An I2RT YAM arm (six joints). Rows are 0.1 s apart.
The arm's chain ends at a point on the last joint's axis. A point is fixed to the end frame.
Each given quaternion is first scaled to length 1.
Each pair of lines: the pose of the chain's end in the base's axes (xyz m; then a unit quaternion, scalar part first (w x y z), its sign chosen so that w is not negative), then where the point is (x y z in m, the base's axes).
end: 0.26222 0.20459 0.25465 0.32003 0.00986 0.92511 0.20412
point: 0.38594 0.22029 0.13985
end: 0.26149 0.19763 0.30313 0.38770 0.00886 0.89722 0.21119
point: 0.40069 0.21283 0.20761
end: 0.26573 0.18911 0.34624 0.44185 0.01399 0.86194 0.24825
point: 0.41559 0.21100 0.27012
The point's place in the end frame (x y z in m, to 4 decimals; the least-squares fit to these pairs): -0.0285 -0.0436 0.1613
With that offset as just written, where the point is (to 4 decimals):
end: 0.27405 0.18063 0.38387 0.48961 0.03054 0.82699 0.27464
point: 0.4317 0.2030 0.3257
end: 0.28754 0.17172 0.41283 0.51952 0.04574 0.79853 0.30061
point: 0.4492 0.1950 0.3676
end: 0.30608 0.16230 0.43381 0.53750 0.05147 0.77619 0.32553
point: 0.4697 0.1885 0.3983
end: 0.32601 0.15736 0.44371 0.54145 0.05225 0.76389 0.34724
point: 0.4898 0.1880 0.4128
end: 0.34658 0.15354 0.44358 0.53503 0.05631 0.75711 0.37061
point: 0.5096 0.1893 0.4137
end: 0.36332 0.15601 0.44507 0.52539 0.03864 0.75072 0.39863
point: 0.5239 0.2028 0.4178
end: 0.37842 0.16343 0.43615 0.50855 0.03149 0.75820 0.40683
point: 0.5366 0.2155 0.4046
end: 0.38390 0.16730 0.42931 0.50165 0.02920 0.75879 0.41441
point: 0.5409 0.2224 0.3969
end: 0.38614 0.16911 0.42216 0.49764 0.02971 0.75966 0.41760
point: 0.5426 0.2252 0.3889
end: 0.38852 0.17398 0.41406 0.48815 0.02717 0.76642 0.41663
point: 0.5437 0.2315 0.3773
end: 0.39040 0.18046 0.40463 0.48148 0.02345 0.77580 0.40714
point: 0.5447 0.2374 0.3638
